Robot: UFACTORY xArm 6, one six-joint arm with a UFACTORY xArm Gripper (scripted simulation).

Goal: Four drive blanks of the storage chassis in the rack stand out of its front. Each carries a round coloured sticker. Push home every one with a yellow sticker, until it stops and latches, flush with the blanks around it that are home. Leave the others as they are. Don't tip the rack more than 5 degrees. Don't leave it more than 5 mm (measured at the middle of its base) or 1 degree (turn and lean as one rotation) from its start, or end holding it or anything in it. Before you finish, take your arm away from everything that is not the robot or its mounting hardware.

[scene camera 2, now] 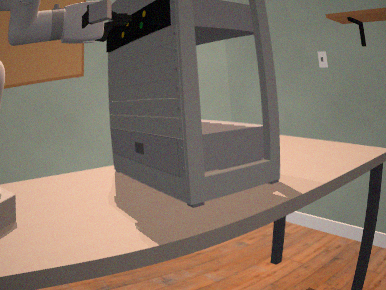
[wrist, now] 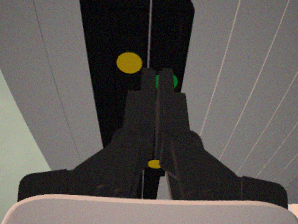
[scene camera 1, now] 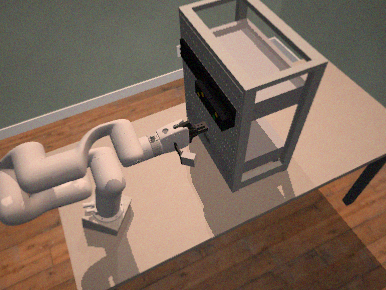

Path:
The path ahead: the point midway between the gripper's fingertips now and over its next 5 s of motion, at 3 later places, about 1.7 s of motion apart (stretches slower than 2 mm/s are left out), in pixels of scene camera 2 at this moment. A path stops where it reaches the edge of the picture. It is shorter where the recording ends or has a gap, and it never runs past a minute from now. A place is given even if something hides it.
My gripper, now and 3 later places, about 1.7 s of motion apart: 130, 19; 108, 32; 125, 33; 134, 32

